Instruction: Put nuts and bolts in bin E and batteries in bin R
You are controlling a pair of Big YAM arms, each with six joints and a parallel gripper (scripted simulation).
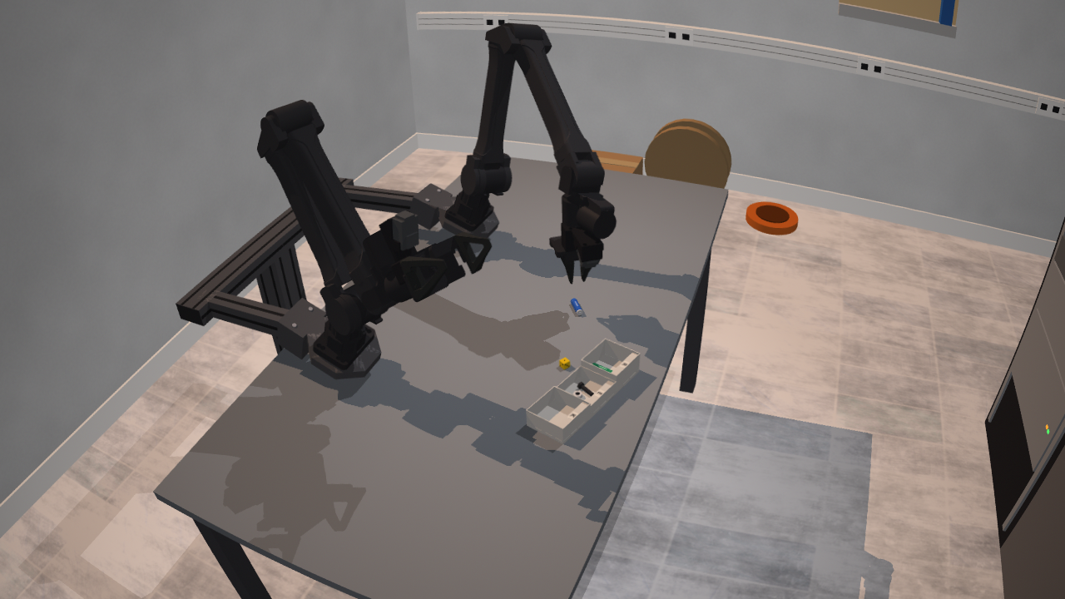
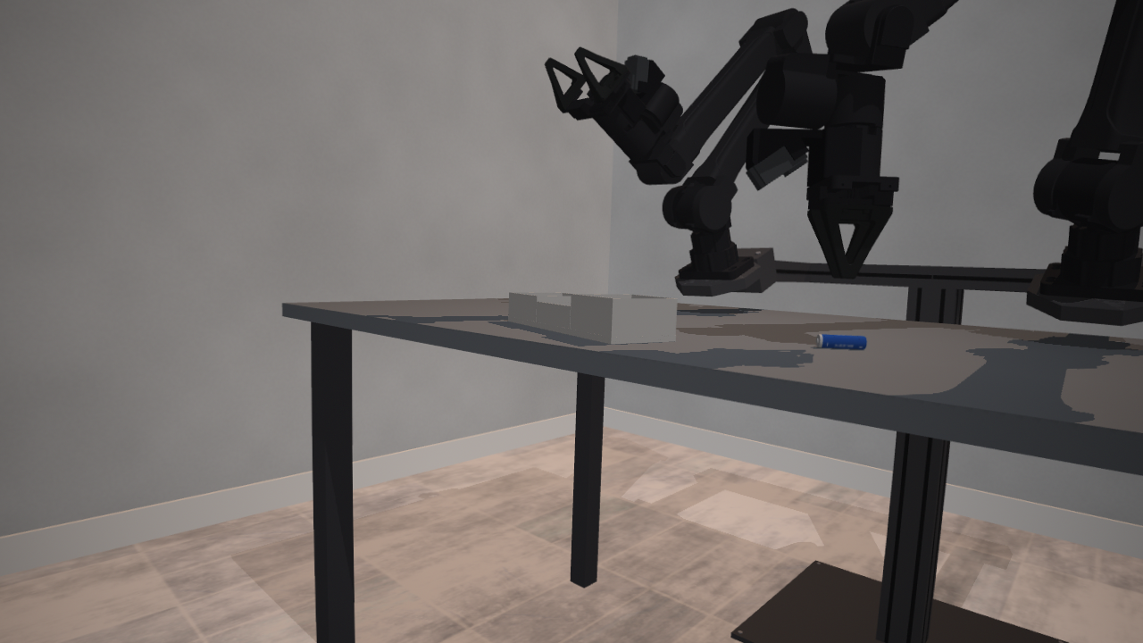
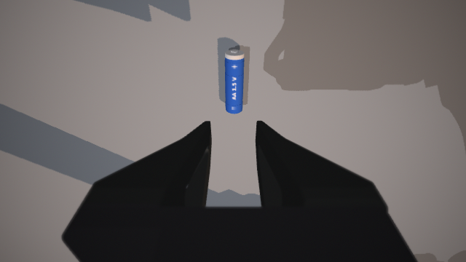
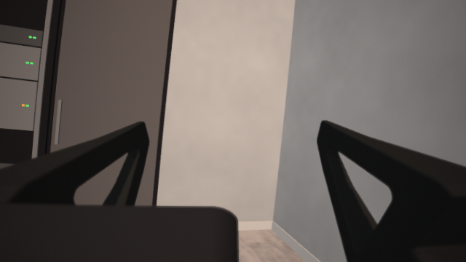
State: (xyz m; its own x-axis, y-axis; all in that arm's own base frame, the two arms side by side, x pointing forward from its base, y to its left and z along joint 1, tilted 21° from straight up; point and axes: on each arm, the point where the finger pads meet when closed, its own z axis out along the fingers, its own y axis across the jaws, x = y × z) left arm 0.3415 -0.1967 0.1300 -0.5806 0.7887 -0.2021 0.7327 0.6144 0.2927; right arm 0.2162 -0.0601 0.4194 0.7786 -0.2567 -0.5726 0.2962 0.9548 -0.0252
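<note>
My left gripper is now 80 mm above the blue battery. The rest, counted from my left hand: green battery (190 mm to the right, 130 mm ahead, 70 mm below); then yellow die (190 mm to the right, 70 mm below, 40 mm ahead); then black bolt (260 mm to the right, 110 mm ahead, 70 mm below).
</note>
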